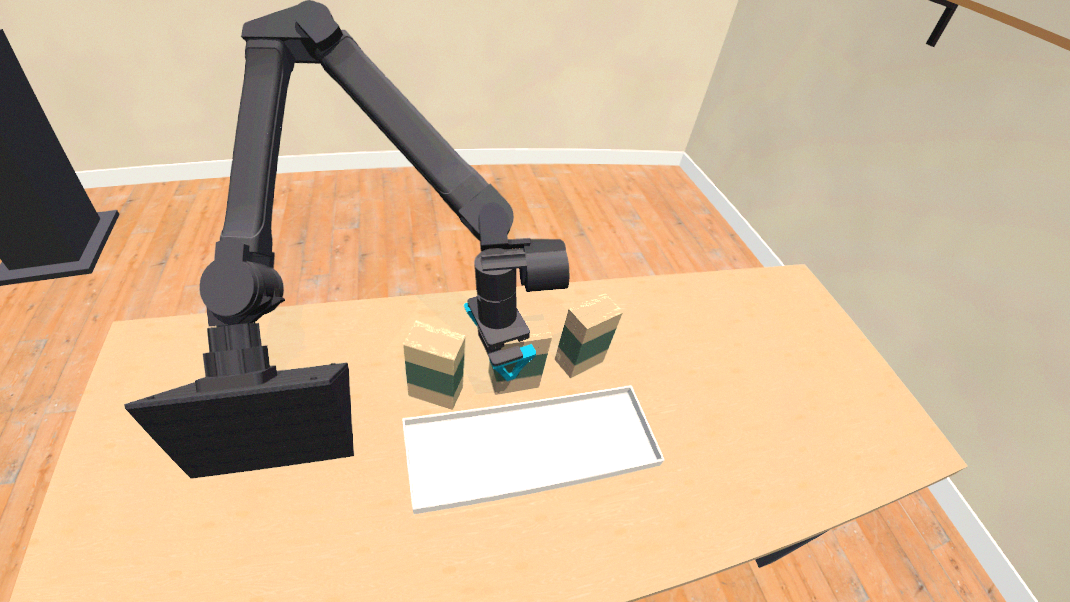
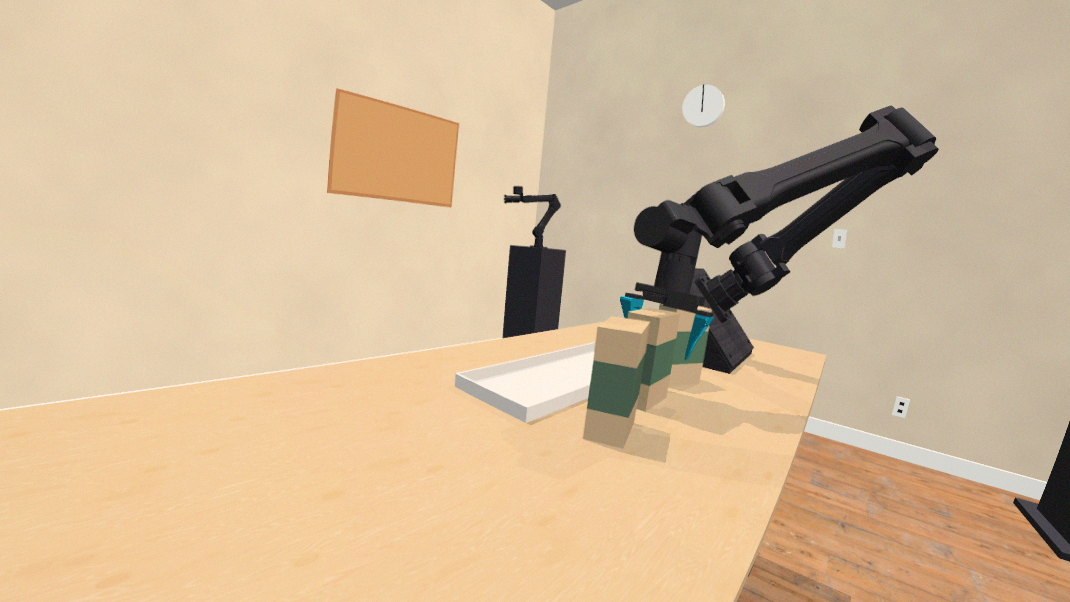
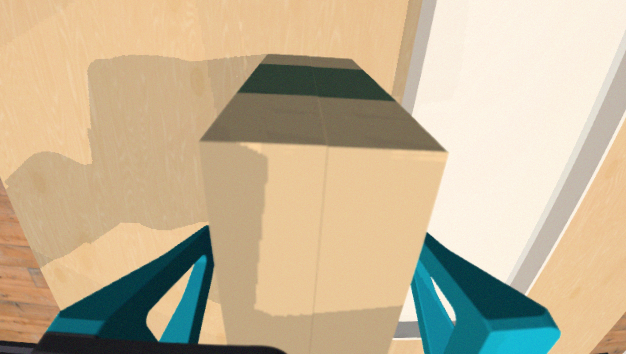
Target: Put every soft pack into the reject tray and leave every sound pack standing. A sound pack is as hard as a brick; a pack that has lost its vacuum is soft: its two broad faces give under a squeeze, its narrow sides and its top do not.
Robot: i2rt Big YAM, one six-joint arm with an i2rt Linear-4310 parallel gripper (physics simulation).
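Seen in the pictures: gripper, fingertip midpoint: (image 1: pixel 499 357); arm's base at its link origin: (image 1: pixel 240 383) (image 2: pixel 711 300).
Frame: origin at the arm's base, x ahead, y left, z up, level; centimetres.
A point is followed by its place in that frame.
Observation:
Three tan packs with green bands stand upright in a row behind the white reject tray (image 1: pixel 523 452) @[x 39.4, y -12.8, z -12.9 cm] (image 2: pixel 523 383) @[x 51.5, y -15.1, z -12.9 cm] (image 3: pixel 500 100) @[x 43.8, y -11.6, z -12.9 cm], which holds no pack. The left pack (image 1: pixel 433 378) @[x 27.5, y -0.7, z -5.5 cm] (image 2: pixel 686 374) @[x 29.1, y 4.2, z -11.2 cm] and the right pack (image 1: pixel 588 345) @[x 54.0, y -0.4, z -4.5 cm] (image 2: pixel 615 389) @[x 59.2, y 4.2, z -6.1 cm] are turned at angles. My gripper (image 1: pixel 505 359) @[x 38.8, y 1.3, z -5.7 cm] (image 2: pixel 659 350) @[x 38.8, y 1.3, z -5.7 cm] (image 3: pixel 307 232) @[x 38.8, y 1.3, z -5.7 cm] is open, pointing down, low over the middle pack (image 1: pixel 532 366) @[x 43.8, y -1.3, z -6.2 cm] (image 2: pixel 658 363) @[x 44.2, y 3.7, z -6.1 cm] (image 3: pixel 350 200) @[x 44.8, y 0.6, z 0.8 cm]. Its fingers stand on either side of that pack's broad faces, one on the tray side. Contact cannot be told. Softness does not show in any pack.
The packs and tray are on a wooden table (image 1: pixel 785 389) @[x 95.3, y -14.5, z -13.2 cm] (image 2: pixel 299 464) @[x 87.1, y -13.7, z -13.2 cm]. The arm's black base (image 1: pixel 254 426) @[x 2.1, y -6.9, z -0.7 cm] stands left of the left pack. The right pack is close beside the middle one. The tray's low wall runs close in front of the row.

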